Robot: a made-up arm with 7 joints. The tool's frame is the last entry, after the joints. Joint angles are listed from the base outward.
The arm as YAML. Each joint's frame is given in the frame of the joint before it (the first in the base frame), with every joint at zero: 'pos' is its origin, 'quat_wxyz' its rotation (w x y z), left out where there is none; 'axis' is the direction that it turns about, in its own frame. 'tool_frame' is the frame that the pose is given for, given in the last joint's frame.
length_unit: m
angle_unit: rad
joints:
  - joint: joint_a
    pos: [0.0, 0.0, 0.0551]
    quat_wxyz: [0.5, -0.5, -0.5, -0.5]
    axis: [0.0, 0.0, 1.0]
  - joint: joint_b
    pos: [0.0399, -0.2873, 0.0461]
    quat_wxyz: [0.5, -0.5, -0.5, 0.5]
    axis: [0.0, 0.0, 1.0]
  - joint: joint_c
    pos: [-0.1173, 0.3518, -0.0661]
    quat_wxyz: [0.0, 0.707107, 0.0, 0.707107]
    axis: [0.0, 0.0, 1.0]
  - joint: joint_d
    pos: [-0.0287, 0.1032, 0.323]
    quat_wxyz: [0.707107, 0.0, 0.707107, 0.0]
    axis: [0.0, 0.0, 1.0]
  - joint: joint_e
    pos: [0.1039, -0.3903, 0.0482]
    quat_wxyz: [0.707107, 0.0, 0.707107, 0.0]
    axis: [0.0, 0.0, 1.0]
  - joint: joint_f
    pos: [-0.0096, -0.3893, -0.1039]
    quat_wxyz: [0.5, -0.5, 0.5, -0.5]
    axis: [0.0, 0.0, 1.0]
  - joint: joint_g
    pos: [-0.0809, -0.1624, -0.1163]
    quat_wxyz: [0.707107, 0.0, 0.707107, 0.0]
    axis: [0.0, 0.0, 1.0]
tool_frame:
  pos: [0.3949, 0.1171, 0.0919]
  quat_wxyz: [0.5, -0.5, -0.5, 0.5]
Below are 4 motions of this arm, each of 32 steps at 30 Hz.
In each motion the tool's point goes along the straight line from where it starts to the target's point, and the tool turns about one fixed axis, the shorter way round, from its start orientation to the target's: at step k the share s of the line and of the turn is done. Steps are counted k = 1, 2, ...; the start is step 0. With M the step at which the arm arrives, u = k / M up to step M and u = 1 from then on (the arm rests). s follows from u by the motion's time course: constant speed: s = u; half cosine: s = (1 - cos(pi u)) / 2; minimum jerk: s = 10 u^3 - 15 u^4 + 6 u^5.
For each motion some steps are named. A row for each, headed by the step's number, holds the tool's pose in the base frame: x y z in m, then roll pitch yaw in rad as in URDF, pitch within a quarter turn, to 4 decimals.
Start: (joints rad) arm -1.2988 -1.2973 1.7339 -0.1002 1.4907 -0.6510 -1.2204
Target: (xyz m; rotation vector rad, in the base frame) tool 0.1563 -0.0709 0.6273 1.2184 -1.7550 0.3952
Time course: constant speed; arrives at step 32
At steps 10, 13, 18, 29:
10: 0.4345 -0.1194 0.0964 -0.1584 -0.5017 0.5093
13: 0.3966 -0.1128 0.1688 -0.0439 -0.7089 0.5008
18: 0.3334 -0.1018 0.2895 0.2361 -1.0455 0.3777
29: 0.1942 -0.0775 0.5549 2.4540 -1.1611 -1.5267

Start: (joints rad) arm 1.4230 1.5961 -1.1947 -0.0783 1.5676 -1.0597 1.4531
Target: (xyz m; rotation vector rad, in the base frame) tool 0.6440 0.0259 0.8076 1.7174 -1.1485 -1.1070
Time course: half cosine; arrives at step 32
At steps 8, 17, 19, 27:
8: 0.6008 -0.2570 0.4346 0.7518 0.7251 -2.8728
17: 0.6212 -0.1236 0.6105 1.4580 0.6875 -2.0056
19: 0.6260 -0.0917 0.6525 1.5922 0.6163 -1.8312
27: 0.6410 0.0063 0.7818 1.8706 0.3103 -1.4159

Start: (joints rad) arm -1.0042 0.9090 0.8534 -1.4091 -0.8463 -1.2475 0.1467
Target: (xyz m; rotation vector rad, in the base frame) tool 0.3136 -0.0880 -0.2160 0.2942 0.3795 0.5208
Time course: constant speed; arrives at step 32
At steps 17, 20, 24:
17: 0.3163 -0.1544 -0.1024 0.7302 -0.2918 0.3257
20: 0.3157 -0.1411 -0.1251 0.6481 -0.1856 0.3949
24: 0.3150 -0.1234 -0.1554 0.5519 -0.0366 0.4721

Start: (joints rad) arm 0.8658 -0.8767 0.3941 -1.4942 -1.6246 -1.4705 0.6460
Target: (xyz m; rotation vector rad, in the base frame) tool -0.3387 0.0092 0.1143 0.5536 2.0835 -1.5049
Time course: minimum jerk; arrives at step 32
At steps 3, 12, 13, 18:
3: -0.3654 0.1725 -0.0790 1.9416 0.5922 2.2338
12: -0.3582 0.1284 -0.0268 2.5278 0.7771 2.3808
13: -0.3568 0.1197 -0.0164 2.6597 0.8036 2.4295
18: -0.3490 0.0724 0.0396 -2.8451 0.8511 2.7666

